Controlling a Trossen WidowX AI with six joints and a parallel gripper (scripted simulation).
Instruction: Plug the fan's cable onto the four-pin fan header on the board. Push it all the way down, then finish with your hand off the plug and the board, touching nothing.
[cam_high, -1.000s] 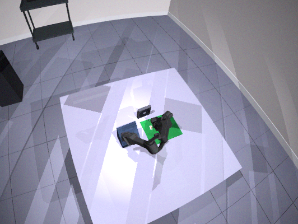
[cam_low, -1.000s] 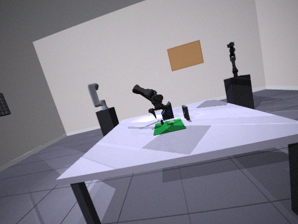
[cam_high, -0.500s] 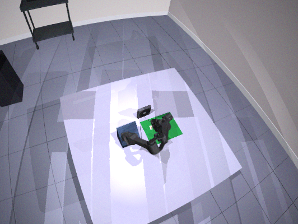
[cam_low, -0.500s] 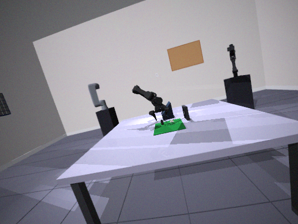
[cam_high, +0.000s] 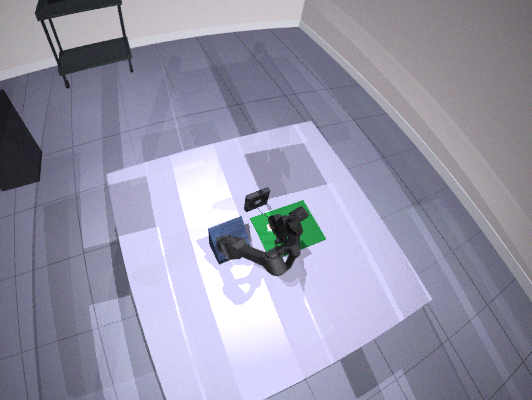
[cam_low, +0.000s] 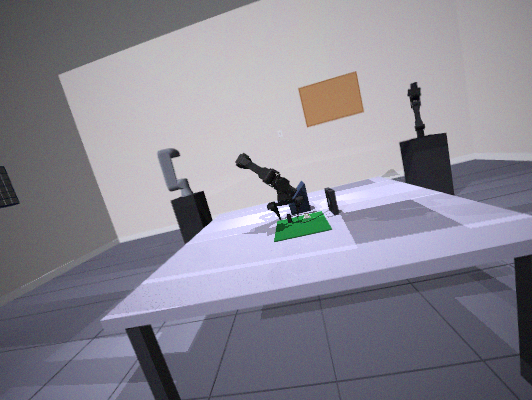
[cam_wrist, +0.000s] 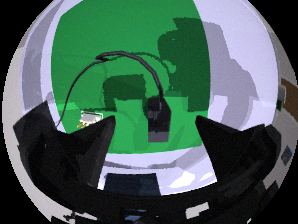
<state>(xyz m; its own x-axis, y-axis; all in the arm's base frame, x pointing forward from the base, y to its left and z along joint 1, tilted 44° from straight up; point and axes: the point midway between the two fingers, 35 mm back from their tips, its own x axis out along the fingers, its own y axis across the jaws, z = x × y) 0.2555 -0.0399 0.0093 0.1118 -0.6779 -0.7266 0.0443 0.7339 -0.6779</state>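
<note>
Right now the dark fan plug is right at my gripper tip. The rest, counted from my gripper tip: black fan 2 cm behind, 22 cm to the left, 4 cm above; then green board 8 cm ahead, 5 cm to the left, 3 cm below.
</note>
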